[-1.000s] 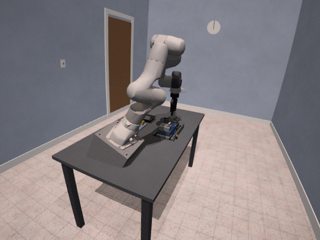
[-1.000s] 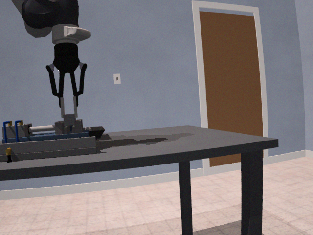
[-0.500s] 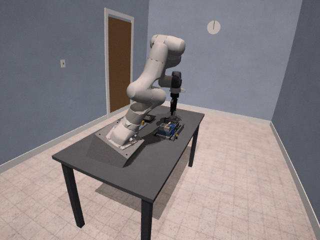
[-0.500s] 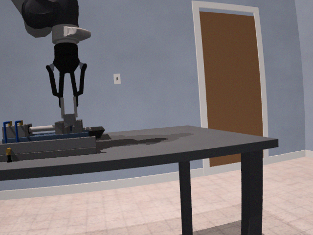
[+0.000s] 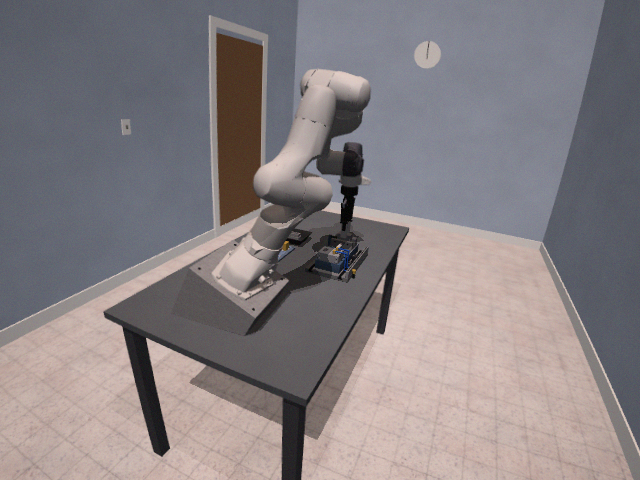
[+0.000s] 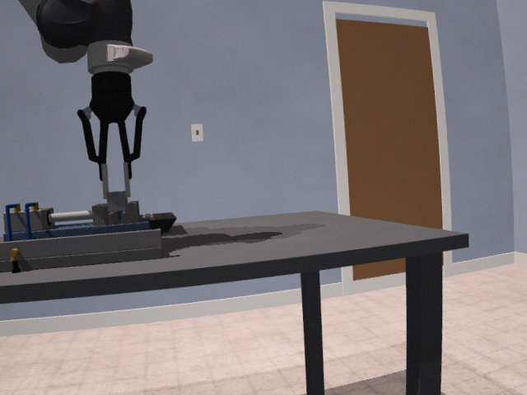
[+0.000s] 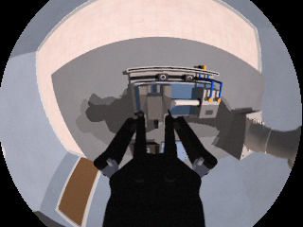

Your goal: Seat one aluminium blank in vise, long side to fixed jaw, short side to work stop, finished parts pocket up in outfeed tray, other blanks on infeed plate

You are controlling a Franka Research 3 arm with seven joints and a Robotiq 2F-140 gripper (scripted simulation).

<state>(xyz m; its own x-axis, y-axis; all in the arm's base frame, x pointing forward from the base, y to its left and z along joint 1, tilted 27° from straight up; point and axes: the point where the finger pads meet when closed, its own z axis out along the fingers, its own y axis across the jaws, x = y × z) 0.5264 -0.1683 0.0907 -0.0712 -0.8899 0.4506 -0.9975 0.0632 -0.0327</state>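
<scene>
My hand is 50 mm to the right of the work stop and 50 mm above it. Round my hand: vise guard rail: 100 mm below, 90 mm to the right, 80 mm behind; then vise: 100 mm below, 70 mm behind, 10 mm to the left; then brass blank: 290 mm to the left, 110 mm below, 60 mm behind.
</scene>
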